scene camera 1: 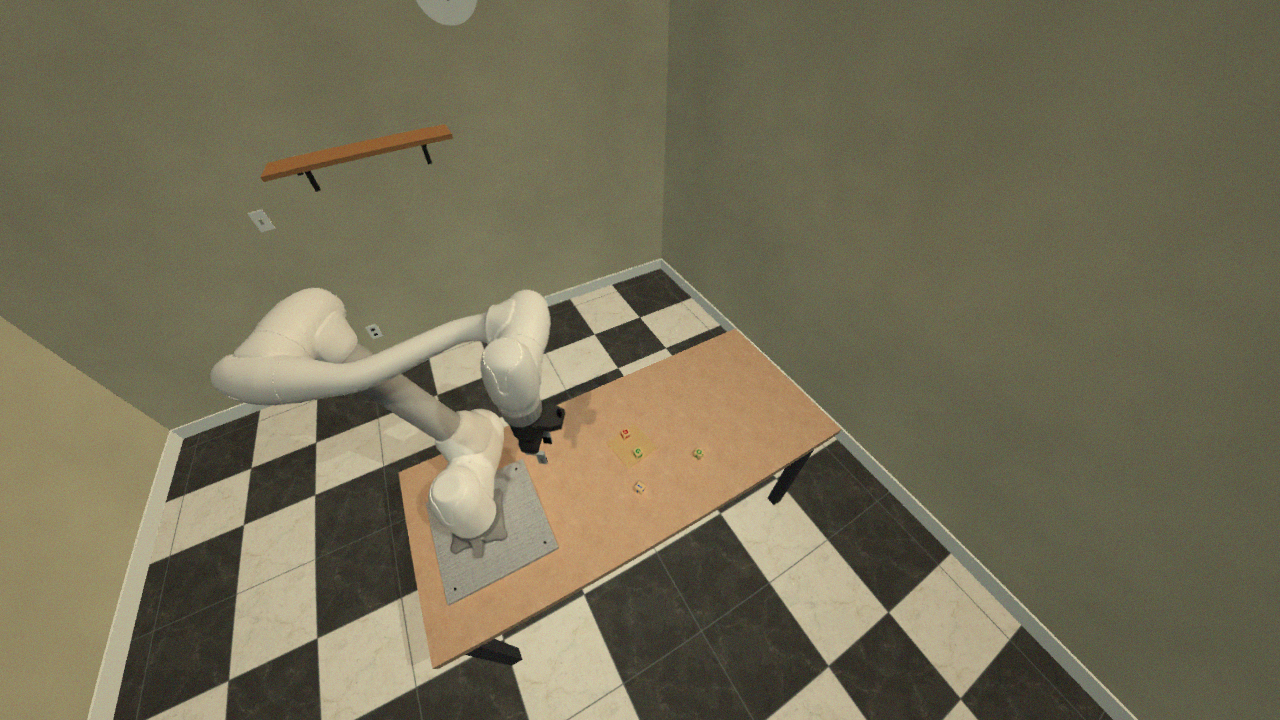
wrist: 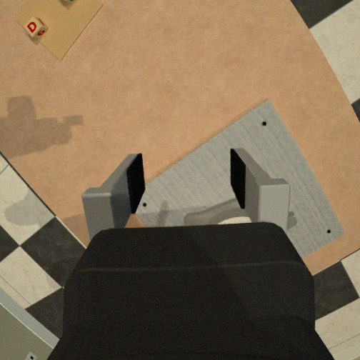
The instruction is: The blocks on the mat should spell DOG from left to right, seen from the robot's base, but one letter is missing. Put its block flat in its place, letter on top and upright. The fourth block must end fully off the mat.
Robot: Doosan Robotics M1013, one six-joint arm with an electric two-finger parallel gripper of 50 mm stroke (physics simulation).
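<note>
The mat [scene camera 1: 643,438] [wrist: 62,42] is a small yellowish sheet on the table. A block with a red D on top [scene camera 1: 625,433] [wrist: 34,27] sits on it, and a block with green marking [scene camera 1: 638,453] [wrist: 69,1] sits beside it, apart, cut off by the wrist view's top edge. Another green-marked block [scene camera 1: 698,453] lies off the mat, towards the table's far end. A pale block with dark marking [scene camera 1: 639,487] lies off the mat, nearer the front edge. Their letters are too small to read. My gripper [scene camera 1: 545,449] [wrist: 186,168] is open and empty, above the table between the base plate and the mat.
The grey base plate [scene camera 1: 532,519] [wrist: 240,150] carries the robot's base at the near end of the table [scene camera 1: 742,394] [wrist: 175,65]. The arm's shadow falls on the table beside the gripper. A wooden shelf [scene camera 1: 358,152] is on the wall.
</note>
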